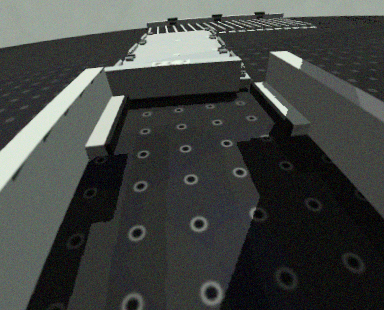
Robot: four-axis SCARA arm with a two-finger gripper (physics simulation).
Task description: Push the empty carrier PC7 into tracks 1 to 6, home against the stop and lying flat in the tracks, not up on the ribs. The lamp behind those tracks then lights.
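The white carrier PC7 lies ahead, its grey near end face towards me and its printed label too flat to read. Its far end reaches the near edge of the left part of the ribbed tracks; I cannot tell whether it overlaps them. Ribs show beyond it. The leftmost lamp block behind the tracks looks dark. My gripper is shut, its two fingers standing with a gap and nothing between them. The fingertips are at the carrier's near end; contact cannot be told.
Two more dark blocks stand on the stop rail behind the tracks. The dark table top with ringed holes runs beneath the fingers and on both sides of the carrier. Shadows lie across it.
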